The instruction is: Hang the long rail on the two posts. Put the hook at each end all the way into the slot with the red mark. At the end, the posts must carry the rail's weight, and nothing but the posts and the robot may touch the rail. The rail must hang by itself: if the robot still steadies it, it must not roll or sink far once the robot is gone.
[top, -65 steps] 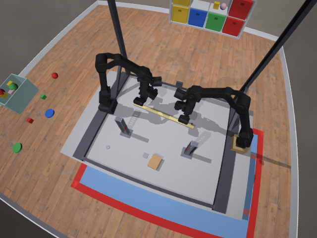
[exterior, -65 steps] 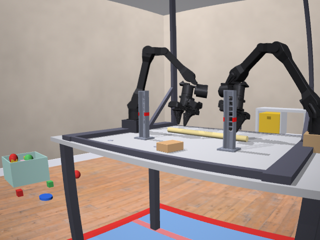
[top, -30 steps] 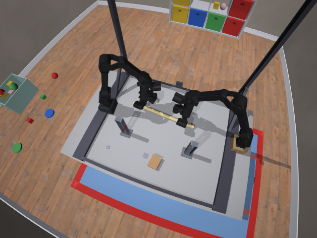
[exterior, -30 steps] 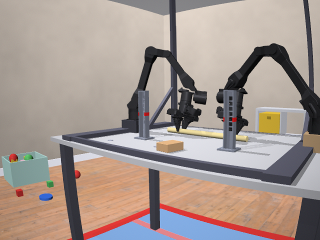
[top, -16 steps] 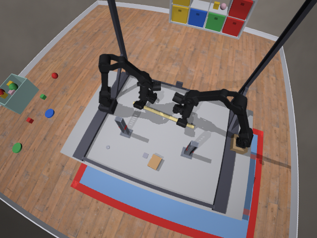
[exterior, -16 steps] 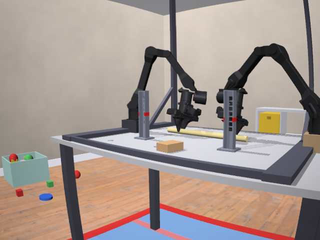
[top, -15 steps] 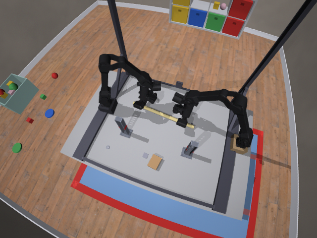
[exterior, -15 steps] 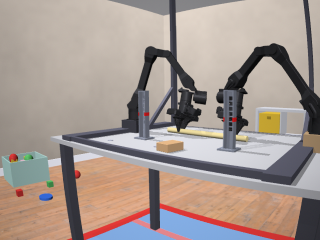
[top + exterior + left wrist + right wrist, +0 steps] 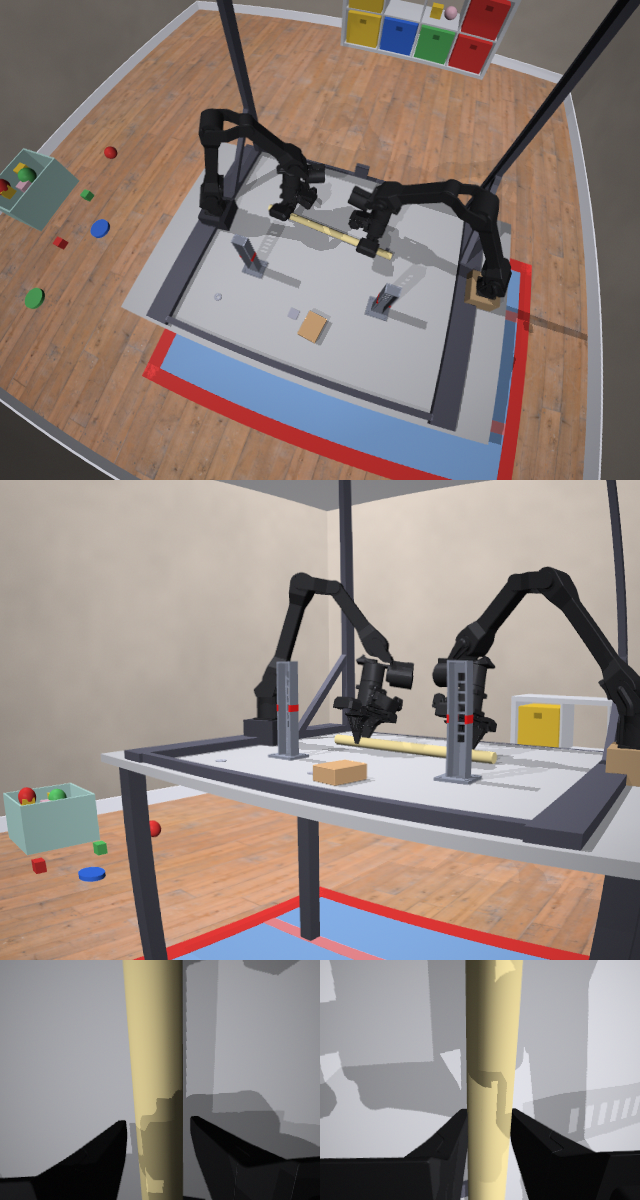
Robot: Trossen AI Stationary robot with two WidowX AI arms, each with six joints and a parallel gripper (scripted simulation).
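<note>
The long pale yellow rail lies 10 mm ahead of my right hand, 150 mm to the left of it and 30 mm below it. From my right hand the other things lie so: tan box 350 mm ahead, 200 mm to the left, 30 mm below.
</note>
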